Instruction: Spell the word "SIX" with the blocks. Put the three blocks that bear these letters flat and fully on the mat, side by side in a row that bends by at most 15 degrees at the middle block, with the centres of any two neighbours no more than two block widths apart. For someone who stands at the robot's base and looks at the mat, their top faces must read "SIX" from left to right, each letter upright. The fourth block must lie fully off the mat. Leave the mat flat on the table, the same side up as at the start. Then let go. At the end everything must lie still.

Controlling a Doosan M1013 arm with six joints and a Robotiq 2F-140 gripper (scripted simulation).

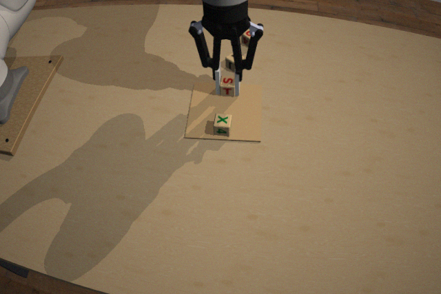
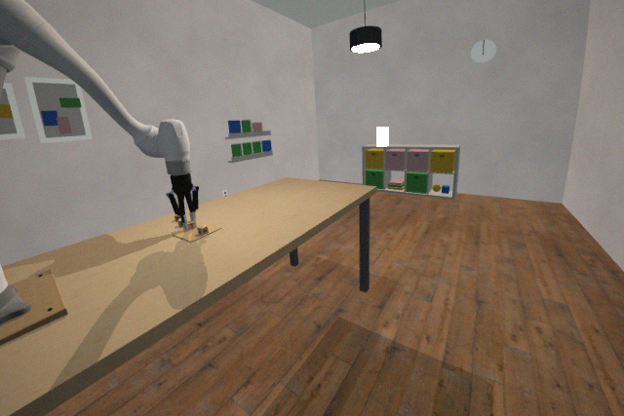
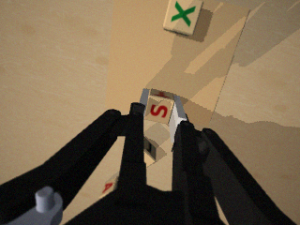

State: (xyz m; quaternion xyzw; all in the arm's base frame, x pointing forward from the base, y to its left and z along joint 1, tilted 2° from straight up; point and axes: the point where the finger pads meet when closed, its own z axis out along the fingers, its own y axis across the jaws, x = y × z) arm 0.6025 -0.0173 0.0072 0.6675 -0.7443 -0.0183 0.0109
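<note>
The S block is 20 mm below my hand. Also, from my hand: tan mat (10 mm behind, 50 mm to the right, 40 mm below); I block (20 mm ahead, 80 mm to the left, 30 mm below); letter block (10 mm behind, 100 mm to the right, 20 mm below).
</note>
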